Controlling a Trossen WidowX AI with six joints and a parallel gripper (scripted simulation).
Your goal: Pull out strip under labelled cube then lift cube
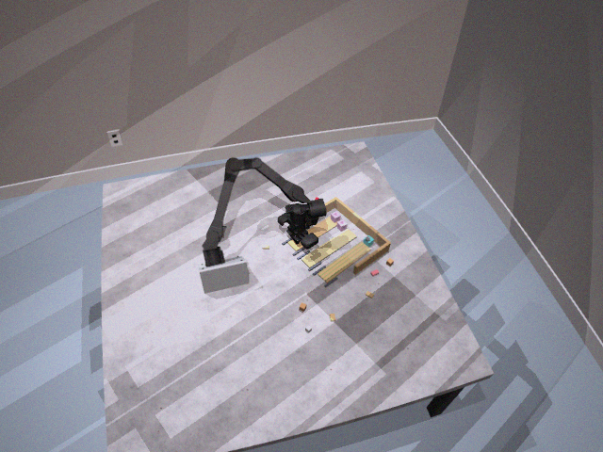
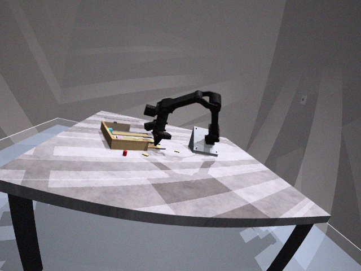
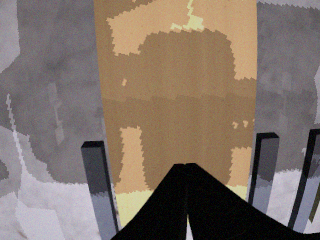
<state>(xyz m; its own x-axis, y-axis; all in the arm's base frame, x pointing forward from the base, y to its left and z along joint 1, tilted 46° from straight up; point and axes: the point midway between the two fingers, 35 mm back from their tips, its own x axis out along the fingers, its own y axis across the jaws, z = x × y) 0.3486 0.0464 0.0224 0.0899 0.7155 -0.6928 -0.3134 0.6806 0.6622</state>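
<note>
My gripper tip is 9 cm short of the orange-brown strip and 3 cm to the right of it. Also, from my gripper tip: red cylinder (19 cm to the left, 17 cm ahead, 1 cm above).
</note>
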